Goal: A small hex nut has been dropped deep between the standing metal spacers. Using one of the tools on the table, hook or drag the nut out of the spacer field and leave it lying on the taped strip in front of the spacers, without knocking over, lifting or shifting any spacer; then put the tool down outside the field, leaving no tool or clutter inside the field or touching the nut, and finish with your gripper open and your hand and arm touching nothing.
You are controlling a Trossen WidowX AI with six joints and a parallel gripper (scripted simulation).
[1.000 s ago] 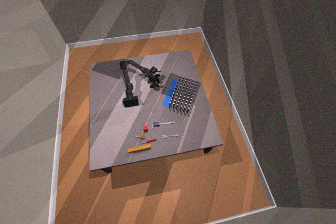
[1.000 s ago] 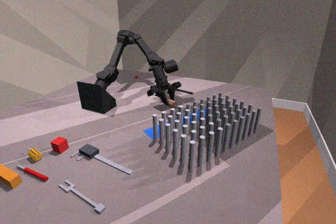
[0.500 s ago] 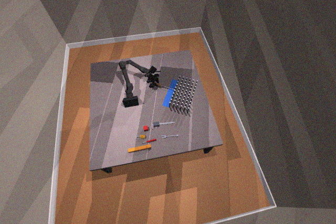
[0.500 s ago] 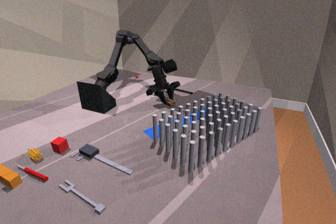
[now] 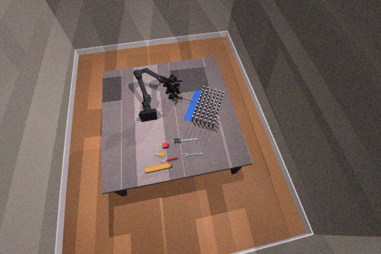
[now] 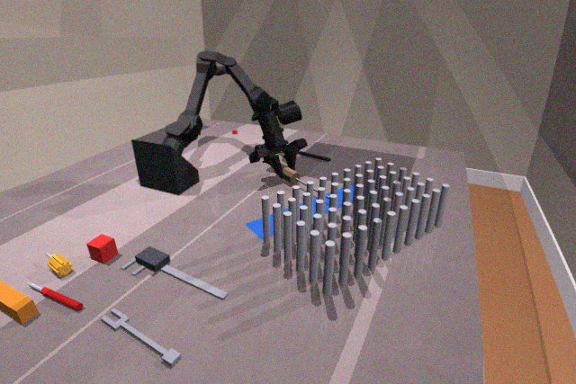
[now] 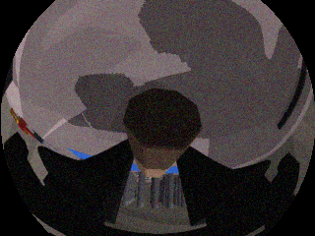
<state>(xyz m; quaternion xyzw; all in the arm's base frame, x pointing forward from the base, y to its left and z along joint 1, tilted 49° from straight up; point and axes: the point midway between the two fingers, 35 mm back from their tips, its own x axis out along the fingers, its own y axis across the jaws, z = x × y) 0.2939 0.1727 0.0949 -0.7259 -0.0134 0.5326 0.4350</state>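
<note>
Right now the brown-handled tool is 9 cm ahead of my gripper tip and 4 cm to the right of it. Also, from my gripper tip: grey hook tool: 62 cm to the right, 6 cm ahead, 1 cm below; blue taped strip: 14 cm ahead, 12 cm to the right, 1 cm below; red cube: 52 cm to the right, 18 cm behind, 1 cm above.
</note>
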